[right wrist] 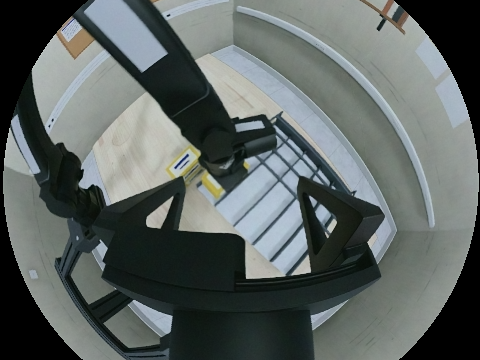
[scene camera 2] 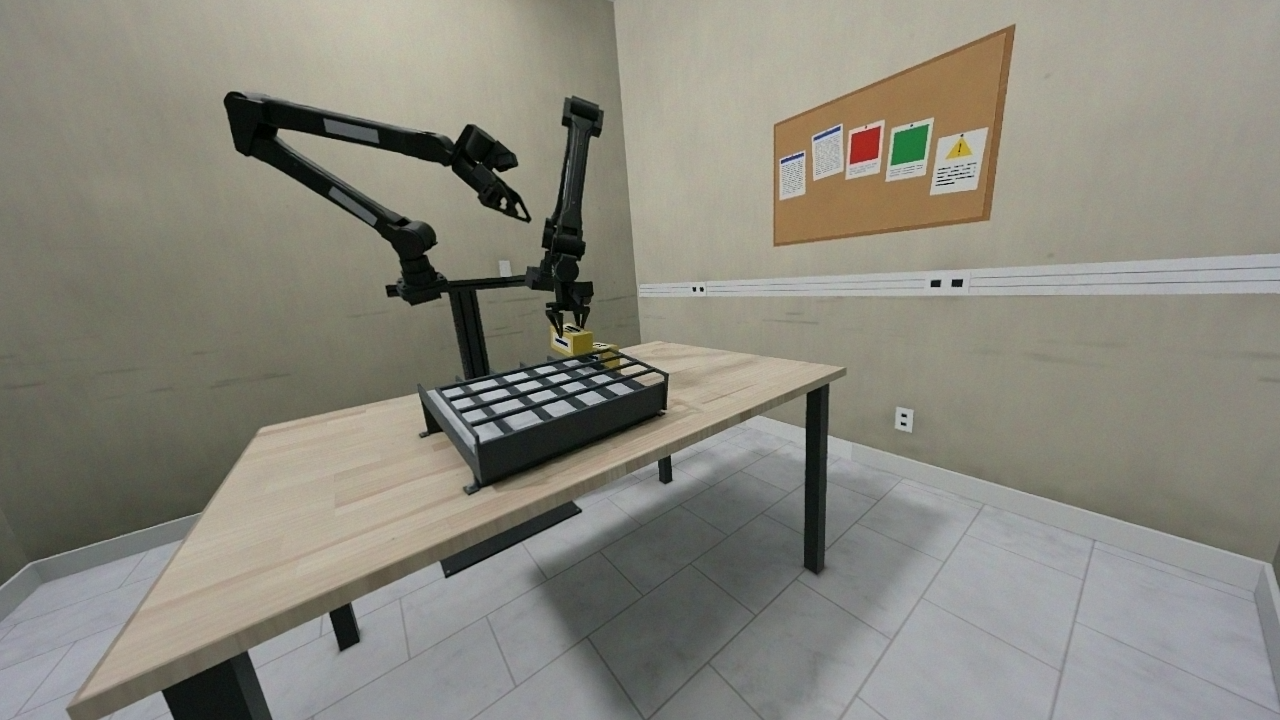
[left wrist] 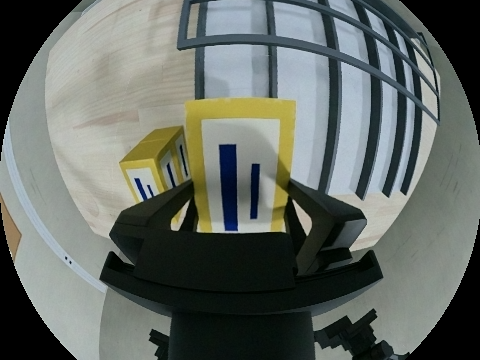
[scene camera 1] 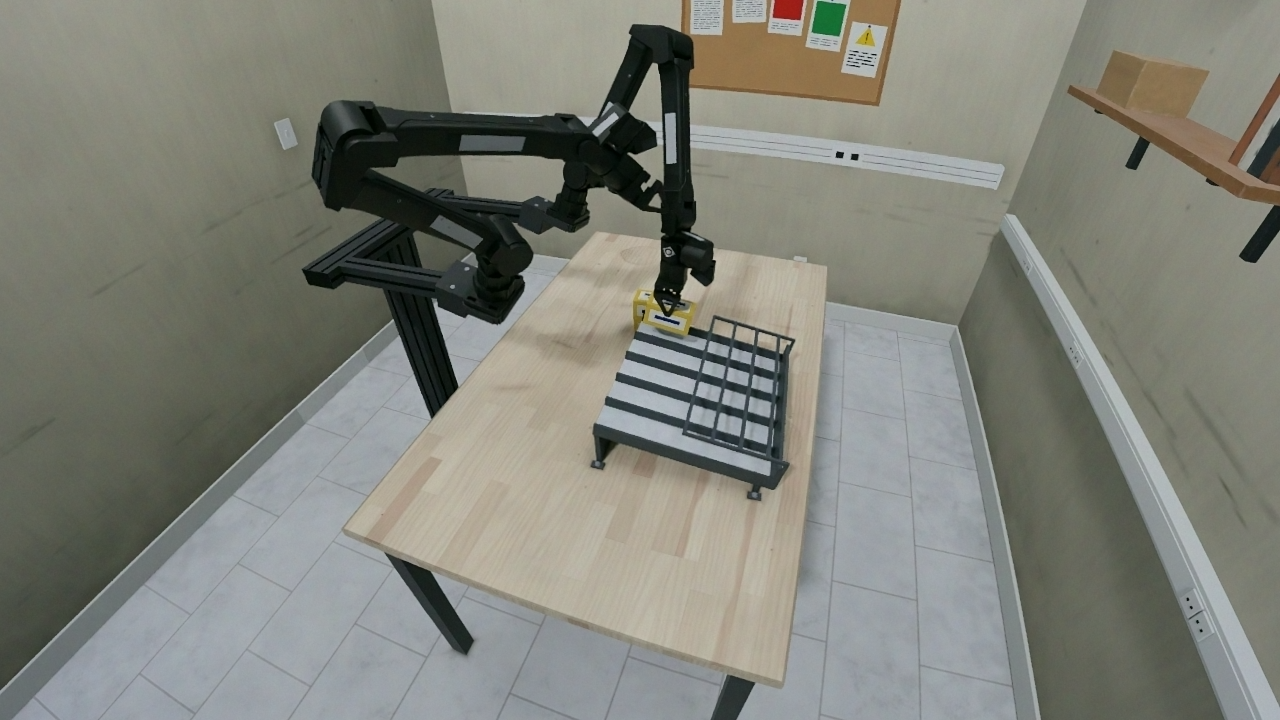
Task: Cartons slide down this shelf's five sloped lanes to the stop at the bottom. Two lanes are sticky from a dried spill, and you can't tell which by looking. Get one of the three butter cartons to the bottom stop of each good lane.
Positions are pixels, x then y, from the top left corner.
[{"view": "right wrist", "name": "my right gripper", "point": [241, 182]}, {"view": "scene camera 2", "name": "my left gripper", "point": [571, 336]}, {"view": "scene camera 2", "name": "my right gripper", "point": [524, 218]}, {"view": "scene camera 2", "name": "yellow butter carton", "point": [575, 340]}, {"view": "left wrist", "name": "my left gripper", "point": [240, 181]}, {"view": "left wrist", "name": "yellow butter carton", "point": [176, 134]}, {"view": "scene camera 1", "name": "my left gripper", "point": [669, 309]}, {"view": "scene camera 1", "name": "my right gripper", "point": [654, 204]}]
